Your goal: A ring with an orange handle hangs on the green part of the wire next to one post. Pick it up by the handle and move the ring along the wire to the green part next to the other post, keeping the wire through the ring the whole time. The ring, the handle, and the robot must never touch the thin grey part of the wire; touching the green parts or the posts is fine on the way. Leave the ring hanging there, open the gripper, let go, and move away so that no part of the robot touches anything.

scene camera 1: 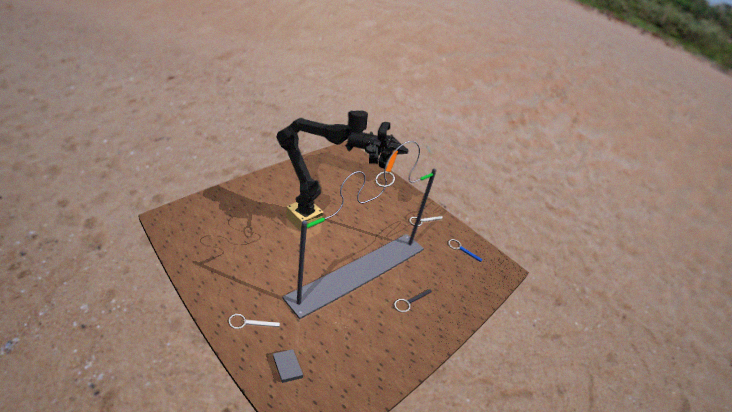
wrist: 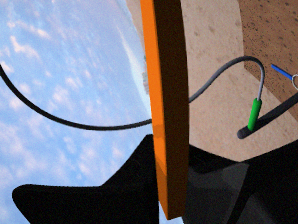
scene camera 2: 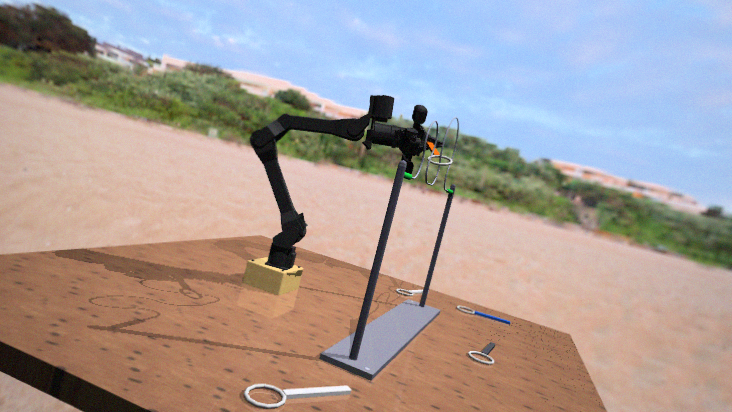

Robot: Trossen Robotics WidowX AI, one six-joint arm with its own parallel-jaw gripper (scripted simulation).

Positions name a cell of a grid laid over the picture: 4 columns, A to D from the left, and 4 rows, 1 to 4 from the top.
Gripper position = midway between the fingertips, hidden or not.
Note:
I see my gripper (scene camera 2: C2).
My gripper shows as well in scene camera 1 (scene camera 1: C2) and in the wrist view (wrist: C3).

